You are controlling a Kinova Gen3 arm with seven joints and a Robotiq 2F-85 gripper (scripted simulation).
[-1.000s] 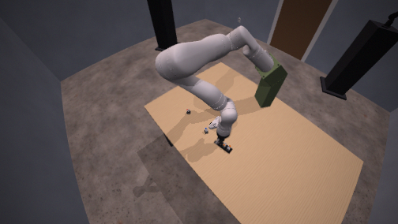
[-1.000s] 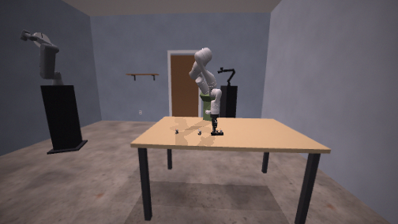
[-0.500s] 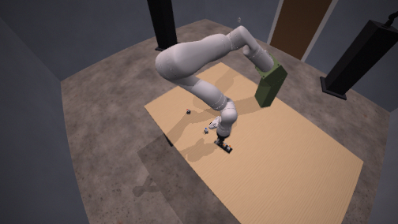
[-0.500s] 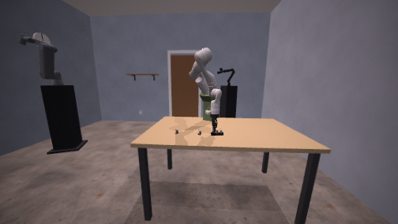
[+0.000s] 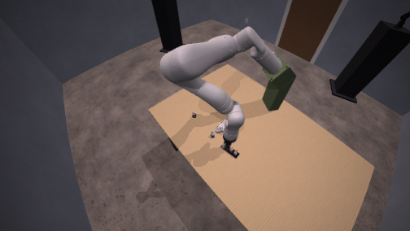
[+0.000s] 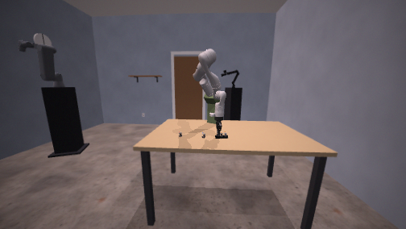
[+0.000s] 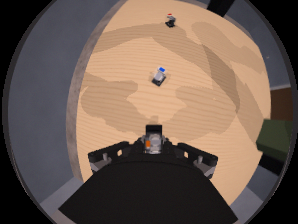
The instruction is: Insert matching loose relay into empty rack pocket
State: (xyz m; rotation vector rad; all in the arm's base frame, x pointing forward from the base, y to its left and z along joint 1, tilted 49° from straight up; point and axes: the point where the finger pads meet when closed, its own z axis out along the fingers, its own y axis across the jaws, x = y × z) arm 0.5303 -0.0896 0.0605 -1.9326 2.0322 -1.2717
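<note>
Right now my hand is 10 mm short of the rack, 30 mm to the right of it and 40 mm above it.
</note>
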